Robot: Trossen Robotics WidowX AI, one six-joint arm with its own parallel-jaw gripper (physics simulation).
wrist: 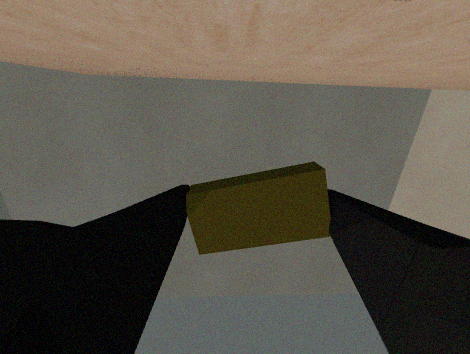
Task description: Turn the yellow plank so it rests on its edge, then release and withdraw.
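Observation:
The yellow plank is held between the two black fingers, in the lower middle of the wrist view. It looks dark olive in shade. One broad face points toward the camera, and a narrow side shows along its top. It is slightly tilted in the view, its right end higher than its left. My gripper is shut on the plank, one finger at each end. The plank's far side is hidden. Whether it touches anything beneath it cannot be told.
A wood-grained table top runs across the top of the view, its edge nearly level. Beyond that edge lies a grey surface, with a lighter beige area at the right and a bluish-grey band at the bottom.

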